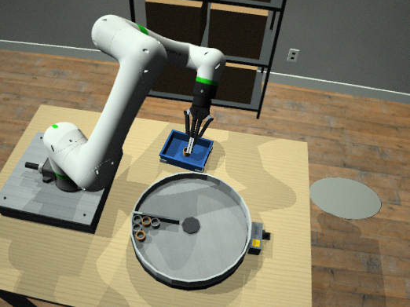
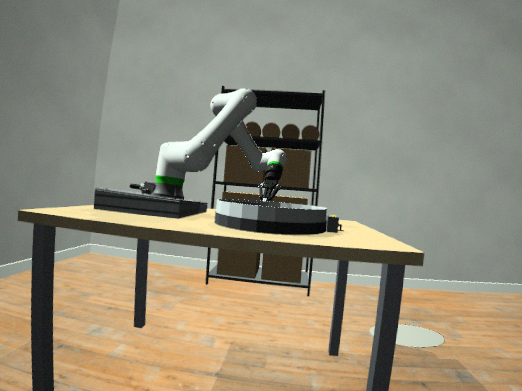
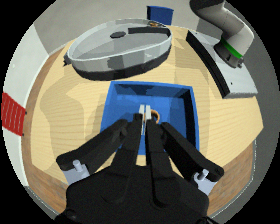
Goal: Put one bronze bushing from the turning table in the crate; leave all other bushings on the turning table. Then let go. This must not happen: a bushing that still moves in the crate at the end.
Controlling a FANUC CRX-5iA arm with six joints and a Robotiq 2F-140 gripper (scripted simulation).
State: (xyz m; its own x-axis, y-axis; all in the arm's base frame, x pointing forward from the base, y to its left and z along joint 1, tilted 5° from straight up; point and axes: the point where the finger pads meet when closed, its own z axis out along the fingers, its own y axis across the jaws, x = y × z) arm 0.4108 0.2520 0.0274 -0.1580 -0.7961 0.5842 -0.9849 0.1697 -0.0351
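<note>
Right now the blue crate is 40 mm below my hand, 20 mm behind it and 10 mm to the right of it. Round my hand: round grey turning table 350 mm to the right, 70 mm ahead, 10 mm below.
</note>
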